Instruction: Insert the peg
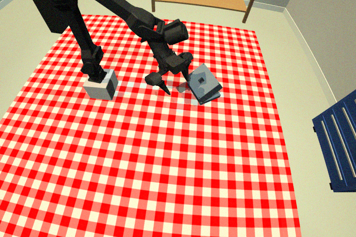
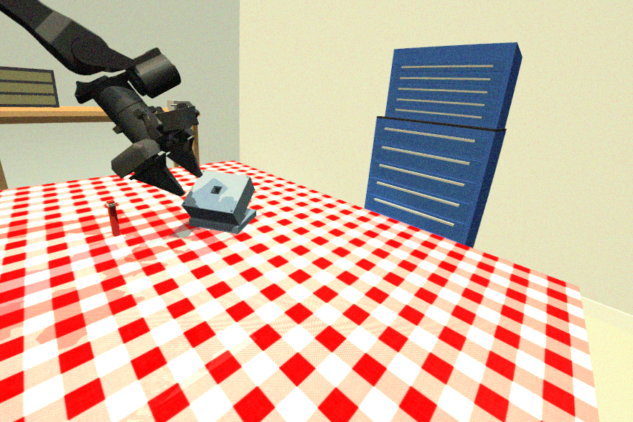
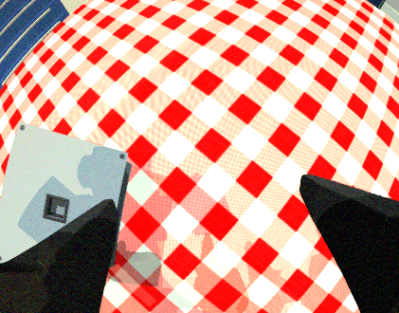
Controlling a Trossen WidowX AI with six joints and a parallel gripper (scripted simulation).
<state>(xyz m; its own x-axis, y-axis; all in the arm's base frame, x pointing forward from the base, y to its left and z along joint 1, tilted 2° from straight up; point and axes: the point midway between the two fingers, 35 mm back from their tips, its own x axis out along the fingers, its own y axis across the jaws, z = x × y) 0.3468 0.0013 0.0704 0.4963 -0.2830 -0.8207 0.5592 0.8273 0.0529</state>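
The dark red square peg lies 13 cm behind my gripper tip, 17 cm to the left of it and 9 cm below it. From my gripper tip the other things lie so: grey sloped panel 9 cm ahead, 12 cm to the left, 8 cm below.
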